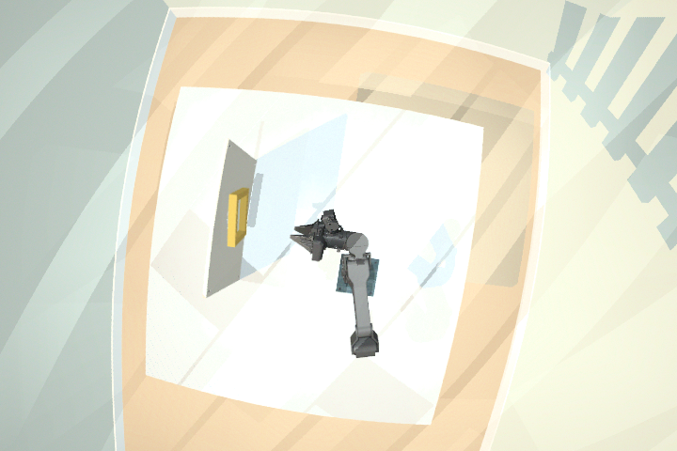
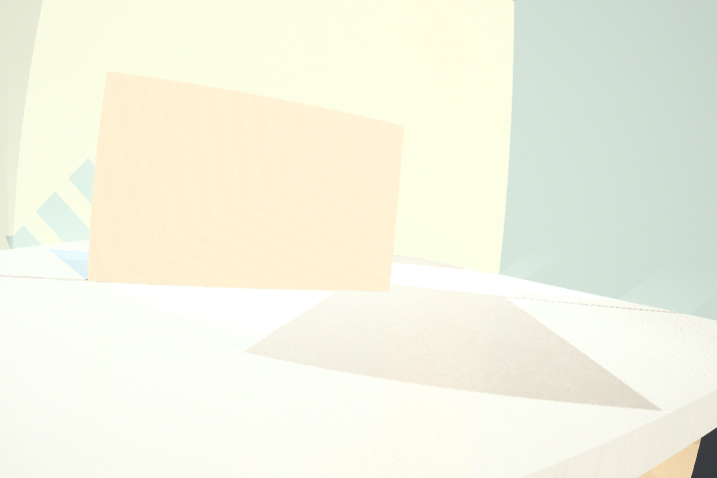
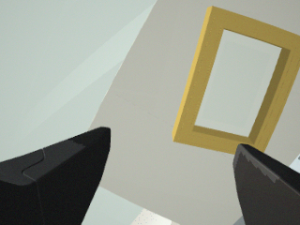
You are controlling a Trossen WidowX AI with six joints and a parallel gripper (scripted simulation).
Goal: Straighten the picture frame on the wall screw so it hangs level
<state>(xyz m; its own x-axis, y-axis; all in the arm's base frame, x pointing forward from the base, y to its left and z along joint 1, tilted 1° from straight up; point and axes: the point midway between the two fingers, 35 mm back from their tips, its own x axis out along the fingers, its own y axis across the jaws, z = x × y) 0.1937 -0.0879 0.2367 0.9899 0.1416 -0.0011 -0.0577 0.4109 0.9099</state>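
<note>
The picture frame lies 21 cm ahead of my gripper tip, 9 cm below it and 1 cm to the left of it. The rest, counted from my gripper tip: grey wall panel: 22 cm ahead, 10 cm below, 3 cm to the left.
</note>
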